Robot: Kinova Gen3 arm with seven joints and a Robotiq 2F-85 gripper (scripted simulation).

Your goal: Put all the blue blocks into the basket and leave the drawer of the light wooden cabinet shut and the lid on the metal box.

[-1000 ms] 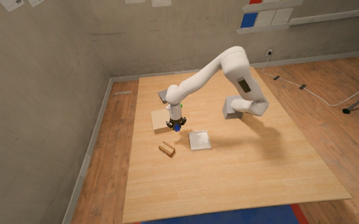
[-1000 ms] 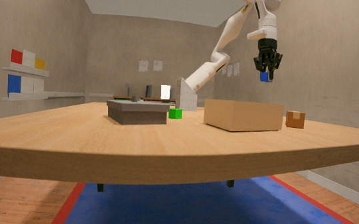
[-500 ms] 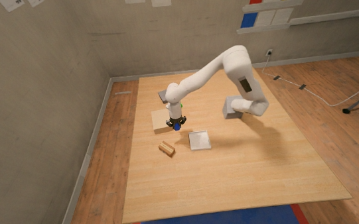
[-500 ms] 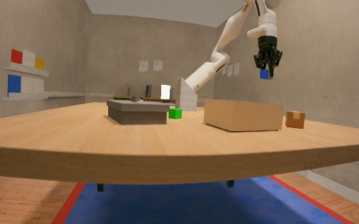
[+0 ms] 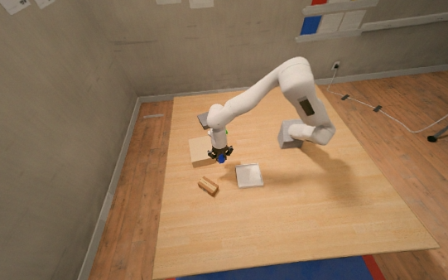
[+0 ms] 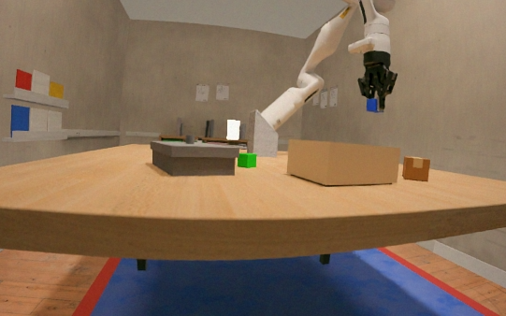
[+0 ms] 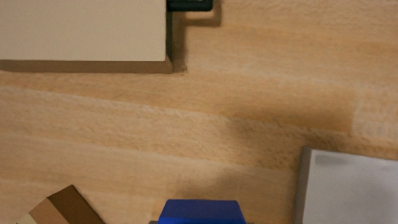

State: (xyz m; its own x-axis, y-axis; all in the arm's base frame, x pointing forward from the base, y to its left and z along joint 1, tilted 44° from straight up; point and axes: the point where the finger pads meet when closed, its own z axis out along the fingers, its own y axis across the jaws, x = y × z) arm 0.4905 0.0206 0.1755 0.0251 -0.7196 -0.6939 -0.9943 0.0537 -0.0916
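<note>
Now: the white basket 180 mm below my hand, 150 mm behind it and 40 mm to the left of it. Round my hand: brown cardboard box (150 mm below, 100 mm ahead, 70 mm to the left); then red block (170 mm below, 90 mm to the left, 80 mm ahead); then drawer (180 mm to the right, 150 mm below, 80 mm ahead).
</note>
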